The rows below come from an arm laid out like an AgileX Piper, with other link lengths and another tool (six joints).
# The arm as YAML. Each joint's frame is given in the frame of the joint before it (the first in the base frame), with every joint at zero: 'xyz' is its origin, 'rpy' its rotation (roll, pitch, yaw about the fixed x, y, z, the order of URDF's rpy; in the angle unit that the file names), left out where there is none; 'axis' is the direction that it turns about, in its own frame. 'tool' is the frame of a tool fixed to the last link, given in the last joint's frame.
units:
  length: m
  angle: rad
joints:
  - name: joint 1
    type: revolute
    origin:
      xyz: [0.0, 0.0, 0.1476]
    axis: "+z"
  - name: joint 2
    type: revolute
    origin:
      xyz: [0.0, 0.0, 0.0]
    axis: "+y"
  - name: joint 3
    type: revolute
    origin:
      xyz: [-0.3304, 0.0, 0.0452]
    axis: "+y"
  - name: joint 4
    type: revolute
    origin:
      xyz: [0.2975, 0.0, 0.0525]
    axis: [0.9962, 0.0, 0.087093]
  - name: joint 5
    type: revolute
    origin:
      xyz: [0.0, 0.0, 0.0]
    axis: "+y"
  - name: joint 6
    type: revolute
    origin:
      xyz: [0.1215, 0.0, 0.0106]
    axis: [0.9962, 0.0, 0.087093]
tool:
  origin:
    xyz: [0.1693, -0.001, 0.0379]
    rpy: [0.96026, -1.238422, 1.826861]
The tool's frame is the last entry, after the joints.
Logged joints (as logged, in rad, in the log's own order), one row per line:
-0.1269 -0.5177 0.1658 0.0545 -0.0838 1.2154
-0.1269 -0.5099 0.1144 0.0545 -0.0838 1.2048
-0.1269 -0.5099 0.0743 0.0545 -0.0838 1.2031
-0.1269 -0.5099 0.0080 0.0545 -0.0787 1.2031
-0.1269 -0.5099 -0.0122 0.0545 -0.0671 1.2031
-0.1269 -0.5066 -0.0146 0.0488 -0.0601 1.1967
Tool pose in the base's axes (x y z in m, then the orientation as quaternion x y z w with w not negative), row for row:
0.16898 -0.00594 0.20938 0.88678 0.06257 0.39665 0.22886
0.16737 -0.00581 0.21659 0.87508 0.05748 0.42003 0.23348
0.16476 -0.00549 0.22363 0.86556 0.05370 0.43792 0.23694
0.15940 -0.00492 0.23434 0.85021 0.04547 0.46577 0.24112
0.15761 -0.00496 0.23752 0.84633 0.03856 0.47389 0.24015
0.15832 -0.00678 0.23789 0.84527 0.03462 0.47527 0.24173
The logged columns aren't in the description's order. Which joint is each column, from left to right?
Columns, left to right: joint 1, joint 3, joint 2, joint 4, joint 6, joint 5.
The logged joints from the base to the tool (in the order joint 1, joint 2, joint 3, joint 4, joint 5, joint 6), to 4 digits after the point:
-0.1269 0.1658 -0.5177 0.0545 1.2154 -0.0838
-0.1269 0.1144 -0.5099 0.0545 1.2048 -0.0838
-0.1269 0.0743 -0.5099 0.0545 1.2031 -0.0838
-0.1269 0.0080 -0.5099 0.0545 1.2031 -0.0787
-0.1269 -0.0122 -0.5099 0.0545 1.2031 -0.0671
-0.1269 -0.0146 -0.5066 0.0488 1.1967 -0.0601

